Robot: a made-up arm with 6 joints. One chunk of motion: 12 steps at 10 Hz.
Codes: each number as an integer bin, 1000 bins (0 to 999) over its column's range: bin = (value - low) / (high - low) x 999, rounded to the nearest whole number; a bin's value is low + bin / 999 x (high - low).
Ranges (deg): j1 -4.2..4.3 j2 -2.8..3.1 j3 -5.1..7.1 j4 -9.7..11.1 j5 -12..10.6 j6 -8.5..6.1
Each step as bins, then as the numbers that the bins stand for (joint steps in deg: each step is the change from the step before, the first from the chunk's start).
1 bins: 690 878 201 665 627 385
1 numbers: 1.671 2.385 -2.645 4.146 2.184 -2.873
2 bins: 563 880 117 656 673 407
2 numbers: 0.590 2.397 -3.671 3.958 3.225 -2.552
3 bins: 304 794 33 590 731 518
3 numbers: -1.613 1.889 -4.697 2.584 4.537 -0.930
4 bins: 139 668 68 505 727 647
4 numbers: -3.017 1.145 -4.270 0.815 4.447 0.956
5 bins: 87 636 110 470 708 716
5 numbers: -3.460 0.956 -3.757 0.086 4.017 1.964
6 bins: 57 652 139 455 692 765
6 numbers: -3.715 1.051 -3.403 -0.227 3.655 2.680
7 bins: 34 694 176 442 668 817
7 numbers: -3.911 1.299 -2.951 -0.497 3.112 3.440
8 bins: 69 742 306 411 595 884
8 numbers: -3.613 1.582 -1.363 -1.143 1.460 4.419
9 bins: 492 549 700 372 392 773
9 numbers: -0.014 0.442 3.449 -1.955 -3.132 2.797
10 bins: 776 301 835 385 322 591
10 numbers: 2.403 -1.022 5.097 -1.684 -4.716 0.137
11 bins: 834 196 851 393 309 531
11 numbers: 2.896 -1.642 5.293 -1.517 -5.010 -0.740
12 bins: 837 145 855 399 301 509
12 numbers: 2.922 -1.944 5.341 -1.392 -5.191 -1.061
